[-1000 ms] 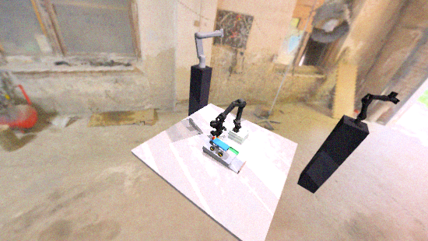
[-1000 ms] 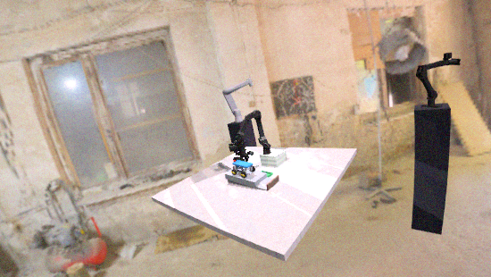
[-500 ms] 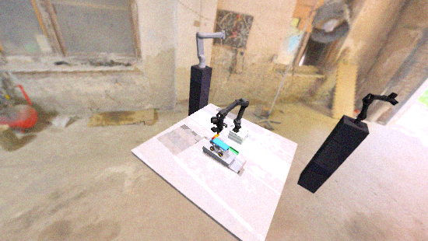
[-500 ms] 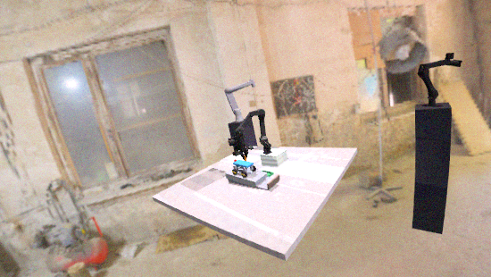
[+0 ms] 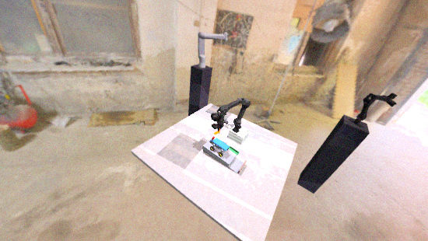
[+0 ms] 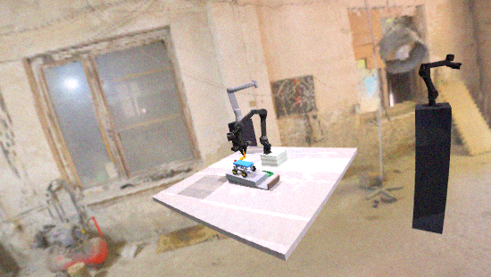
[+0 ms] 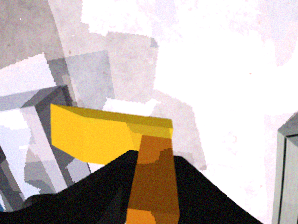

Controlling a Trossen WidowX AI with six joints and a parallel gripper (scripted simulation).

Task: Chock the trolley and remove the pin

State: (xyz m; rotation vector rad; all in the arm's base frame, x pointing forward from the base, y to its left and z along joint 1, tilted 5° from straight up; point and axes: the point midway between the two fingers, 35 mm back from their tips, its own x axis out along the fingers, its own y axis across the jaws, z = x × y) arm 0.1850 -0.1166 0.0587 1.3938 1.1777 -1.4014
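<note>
The stop pin is 14 cm ahead of my gripper tip, 2 cm to the left of it and 2 cm below it. From my gripper tip the other things lie so: trolley (15 cm ahead, 13 cm to the left, 4 cm below); then yellow chock (2 cm ahead, 1 cm below); then green tray (22 cm to the left, 16 cm below, 2 cm ahead).
</note>
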